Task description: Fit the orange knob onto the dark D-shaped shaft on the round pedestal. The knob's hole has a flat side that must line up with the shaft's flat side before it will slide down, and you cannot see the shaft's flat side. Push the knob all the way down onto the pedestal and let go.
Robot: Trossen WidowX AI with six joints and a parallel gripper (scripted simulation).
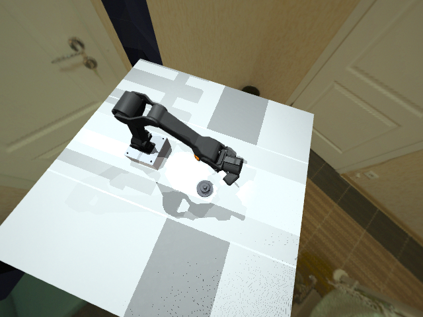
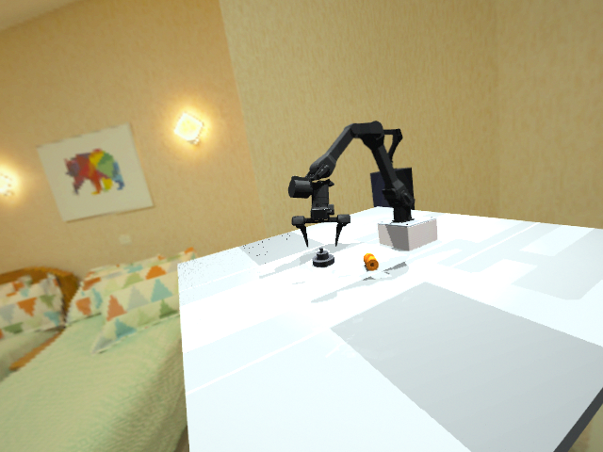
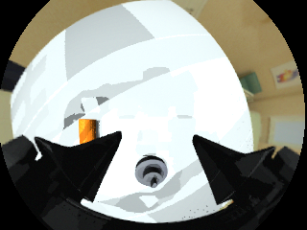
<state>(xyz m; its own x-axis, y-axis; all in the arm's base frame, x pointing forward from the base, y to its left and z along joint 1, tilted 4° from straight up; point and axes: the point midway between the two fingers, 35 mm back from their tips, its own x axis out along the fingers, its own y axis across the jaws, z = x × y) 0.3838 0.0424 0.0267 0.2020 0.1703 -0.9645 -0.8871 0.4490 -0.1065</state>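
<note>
The orange knob is 14 cm behind my gripper tip, 5 cm to the left of it and 8 cm below it. From my gripper tip the other things lie so: dark round pedestal: 5 cm behind, 11 cm to the right, 7 cm below.
</note>
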